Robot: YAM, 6 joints.
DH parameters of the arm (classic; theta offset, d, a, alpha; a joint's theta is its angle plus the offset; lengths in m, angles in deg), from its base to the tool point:
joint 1: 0 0.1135 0.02 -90
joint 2: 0 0 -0.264 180
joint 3: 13.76 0 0.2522 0
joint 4: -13.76 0 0.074 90
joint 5: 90 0 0 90
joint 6: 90 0.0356 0 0
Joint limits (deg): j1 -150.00..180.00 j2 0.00..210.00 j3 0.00..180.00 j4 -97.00..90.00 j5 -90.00..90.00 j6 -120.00..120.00
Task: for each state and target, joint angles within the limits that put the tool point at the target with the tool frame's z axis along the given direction. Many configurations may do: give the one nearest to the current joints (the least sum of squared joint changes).
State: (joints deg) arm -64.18 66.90 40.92 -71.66 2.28 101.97
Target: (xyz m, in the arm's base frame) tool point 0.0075 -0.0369 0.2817 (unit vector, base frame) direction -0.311 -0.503 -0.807
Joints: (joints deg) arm -45.66 32.29 49.23 -96.93 35.01 101.97
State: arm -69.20 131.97 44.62 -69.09 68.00 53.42
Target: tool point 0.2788 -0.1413 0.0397 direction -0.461 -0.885 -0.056
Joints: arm -20.40 142.75 76.12 -89.00 82.19 53.42
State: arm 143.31 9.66 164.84 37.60 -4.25 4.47
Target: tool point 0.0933 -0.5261 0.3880 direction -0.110 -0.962 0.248
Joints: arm 101.18 22.45 153.42 33.98 -17.13 4.47
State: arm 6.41 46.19 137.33 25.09 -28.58 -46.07
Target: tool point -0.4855 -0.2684 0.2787 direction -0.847 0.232 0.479
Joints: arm 31.28 0.13 142.63 -0.94 -39.63 -46.07
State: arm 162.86 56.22 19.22 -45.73 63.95 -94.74
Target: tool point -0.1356 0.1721 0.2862 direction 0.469 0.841 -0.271
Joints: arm 136.97 64.93 51.06 -35.68 69.14 -94.74
